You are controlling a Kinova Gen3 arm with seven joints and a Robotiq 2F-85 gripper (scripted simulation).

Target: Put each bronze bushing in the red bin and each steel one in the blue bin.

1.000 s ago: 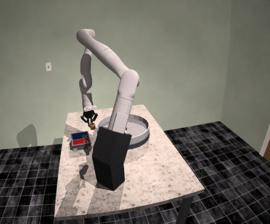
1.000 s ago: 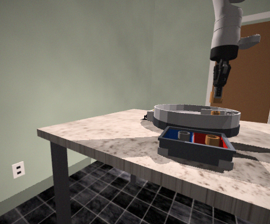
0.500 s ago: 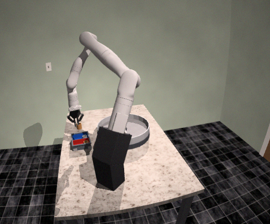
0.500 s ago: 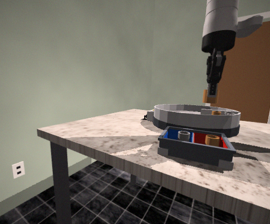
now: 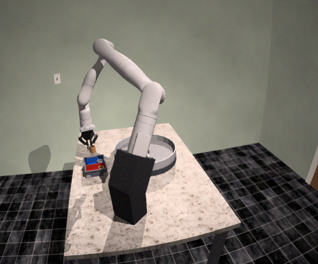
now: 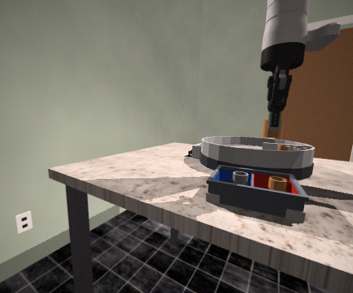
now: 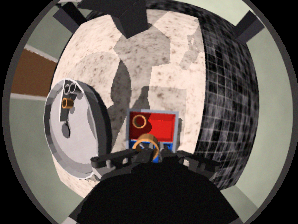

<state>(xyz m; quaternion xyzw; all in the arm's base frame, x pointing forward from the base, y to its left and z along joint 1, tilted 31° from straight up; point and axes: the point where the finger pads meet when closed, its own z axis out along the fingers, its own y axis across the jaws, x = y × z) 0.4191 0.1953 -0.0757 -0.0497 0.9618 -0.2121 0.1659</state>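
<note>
My hand is 16 cm above the bin tray, 3 cm short of it and 1 cm to the left of it. Also, from my hand: turntable: 37 cm to the right, 13 cm below, 4 cm ahead.
</note>
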